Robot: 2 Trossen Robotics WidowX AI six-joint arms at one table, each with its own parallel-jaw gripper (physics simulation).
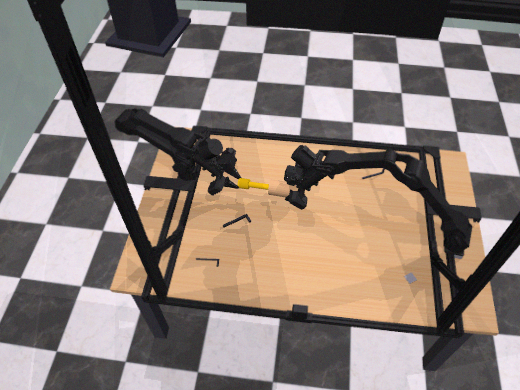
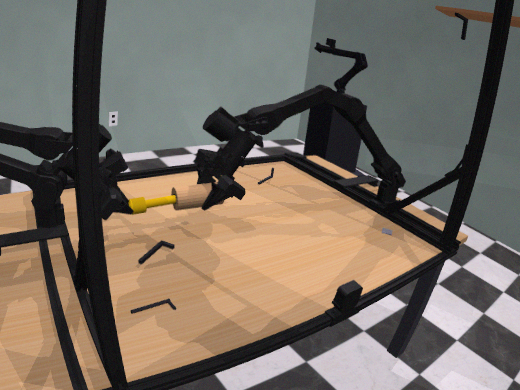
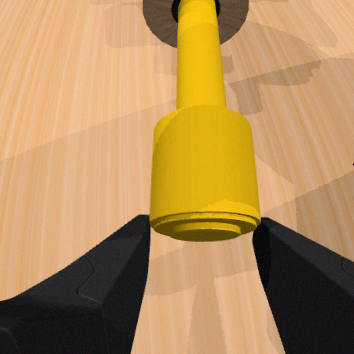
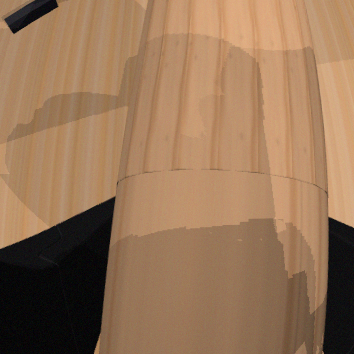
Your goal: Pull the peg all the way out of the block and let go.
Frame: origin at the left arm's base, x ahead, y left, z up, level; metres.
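Seen in the pictures: left gripper, fingertip midpoint: (image 1: pixel 239 183) (image 2: pixel 130 208) (image 3: pixel 202 227); right gripper, fingertip midpoint: (image 1: pixel 286 193) (image 2: pixel 198 204) (image 4: pixel 207 211); left arm's base at its link origin: (image 1: pixel 187 175) (image 2: pixel 50 224); right arm's base at its link origin: (image 1: pixel 454 246) (image 2: pixel 386 199).
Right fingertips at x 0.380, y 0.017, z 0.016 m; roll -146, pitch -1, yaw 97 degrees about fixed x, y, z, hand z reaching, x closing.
Observation:
Pixels of each thing's top centre, then the offset from my right fingertips to it. "*": a spot on its surface instead. Level surfaces: height alone.
- yellow peg at its top centre: (image 3: pixel 202 52) (image 2: pixel 154 196) (image 1: pixel 255 182) 0.114 m back, 0.009 m right, 0.033 m up
- block at its top centre: (image 4: pixel 252 163) (image 2: pixel 198 184) (image 1: pixel 286 184) 0.003 m back, 0.000 m left, 0.052 m up
- wooden table at its surface level: 0.035 m down
- small grey square at a spot on its surface: (image 2: pixel 387 231) (image 1: pixel 410 278) * 0.470 m ahead, 0.191 m right, 0.032 m down
A yellow peg (image 1: pixel 244 183) (image 2: pixel 137 205) (image 3: pixel 204 165) has a thick head and a thinner shaft that runs into the dark round hole of the block; how deep it sits is hidden. The block (image 1: pixel 278 190) (image 2: pixel 186 198) (image 3: pixel 161 22) (image 4: pixel 215 125) is a light wooden cylinder, held roughly level above the table. My left gripper (image 1: pixel 238 183) (image 2: pixel 129 207) (image 3: pixel 202 227) is shut on the outer end of the peg's head, one finger on each side. My right gripper (image 1: pixel 293 190) (image 2: pixel 214 196) (image 4: pixel 207 211) is shut on the far part of the block.
Black L-shaped pieces (image 1: pixel 237 220) (image 1: pixel 208 259) (image 1: pixel 374 174) (image 2: pixel 153 306) lie on the wooden table (image 1: pixel 320 260) (image 2: pixel 280 280). A small grey square (image 1: pixel 410 278) (image 2: pixel 387 231) lies at the right. A black frame with upright posts (image 1: pixel 95 125) (image 2: pixel 89 150) surrounds the work area.

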